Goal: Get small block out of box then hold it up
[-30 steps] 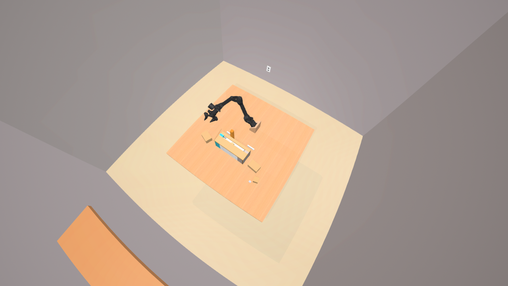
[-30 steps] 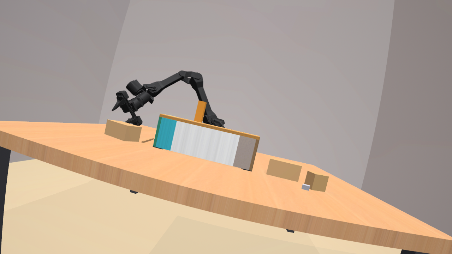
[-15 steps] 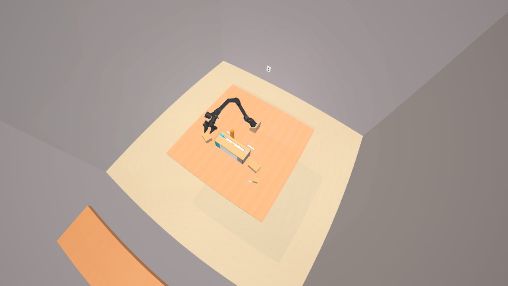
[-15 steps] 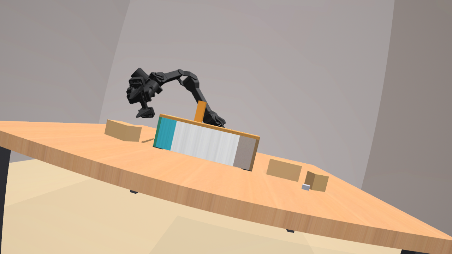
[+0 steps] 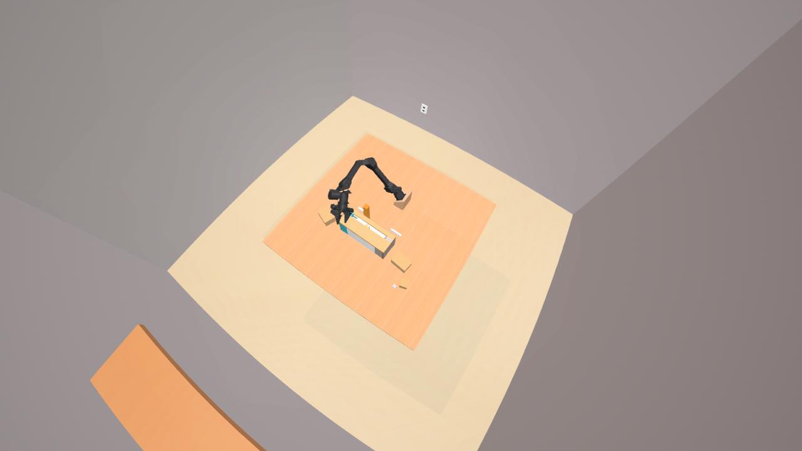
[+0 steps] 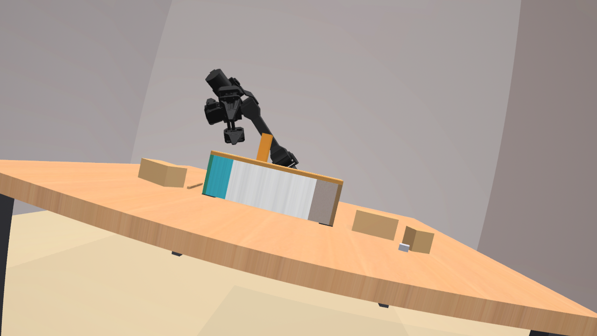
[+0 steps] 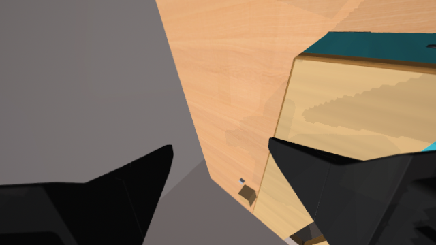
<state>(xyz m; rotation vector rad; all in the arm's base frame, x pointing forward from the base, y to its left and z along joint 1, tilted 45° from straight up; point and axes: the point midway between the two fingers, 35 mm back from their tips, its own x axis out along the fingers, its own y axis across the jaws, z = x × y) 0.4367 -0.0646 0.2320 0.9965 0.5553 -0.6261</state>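
Right now my gripper tip is 12 cm past the box, 14 cm to the right of it and 13 cm above it. Round my gripper tip: tan block (11 cm behind, 12 cm to the left, 10 cm below); then orange stick (18 cm behind, 7 cm to the left, 8 cm below); then thin stick (15 cm behind, 12 cm to the right, 19 cm below).
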